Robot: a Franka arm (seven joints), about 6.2 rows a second.
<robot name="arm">
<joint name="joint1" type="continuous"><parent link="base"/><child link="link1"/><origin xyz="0 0 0.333" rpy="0 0 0"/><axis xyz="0 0 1"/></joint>
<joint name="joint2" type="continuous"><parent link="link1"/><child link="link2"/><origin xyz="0 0 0" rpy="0 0 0"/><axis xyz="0 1 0"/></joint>
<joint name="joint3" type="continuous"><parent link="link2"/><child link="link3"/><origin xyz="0 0 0.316" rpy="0 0 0"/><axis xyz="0 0 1"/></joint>
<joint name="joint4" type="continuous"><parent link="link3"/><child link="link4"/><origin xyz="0.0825 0 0" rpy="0 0 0"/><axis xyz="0 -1 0"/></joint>
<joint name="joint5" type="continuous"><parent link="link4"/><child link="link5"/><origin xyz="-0.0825 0 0.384" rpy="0 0 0"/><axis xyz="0 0 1"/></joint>
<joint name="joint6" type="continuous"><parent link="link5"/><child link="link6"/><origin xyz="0 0 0" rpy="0 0 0"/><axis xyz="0 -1 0"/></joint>
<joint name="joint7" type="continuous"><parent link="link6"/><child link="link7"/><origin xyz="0.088 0 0" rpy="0 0 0"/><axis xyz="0 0 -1"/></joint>
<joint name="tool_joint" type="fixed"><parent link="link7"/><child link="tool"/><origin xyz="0 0 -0.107" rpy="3.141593 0 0"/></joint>
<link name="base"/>
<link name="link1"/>
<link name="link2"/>
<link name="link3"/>
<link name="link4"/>
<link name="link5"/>
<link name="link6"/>
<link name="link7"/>
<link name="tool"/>
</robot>
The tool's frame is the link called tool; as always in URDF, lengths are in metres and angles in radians. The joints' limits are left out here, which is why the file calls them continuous.
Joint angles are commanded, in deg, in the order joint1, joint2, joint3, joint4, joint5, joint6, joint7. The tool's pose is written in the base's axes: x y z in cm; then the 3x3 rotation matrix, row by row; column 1 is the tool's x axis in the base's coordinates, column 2 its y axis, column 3 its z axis. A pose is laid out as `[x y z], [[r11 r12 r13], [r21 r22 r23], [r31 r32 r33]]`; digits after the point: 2 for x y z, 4 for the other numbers.
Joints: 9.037, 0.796, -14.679, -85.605, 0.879, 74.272, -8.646
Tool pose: [52.61 -4.90 63.14], [[0.9769 0.0501 -0.2075], [0.0580 -0.9978 0.0319], [-0.2055 -0.0432 -0.9777]]
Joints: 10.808, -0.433, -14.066, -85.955, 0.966, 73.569, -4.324
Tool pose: [51.97 -2.80 63.88], [[0.9784 0.0183 -0.2060], [0.0250 -0.9992 0.0297], [-0.2053 -0.0342 -0.9781]]
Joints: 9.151, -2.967, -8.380, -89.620, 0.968, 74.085, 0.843
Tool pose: [50.73 0.68 63.38], [[0.9758 0.0003 -0.2184], [0.0049 -0.9998 0.0206], [-0.2184 -0.0212 -0.9756]]
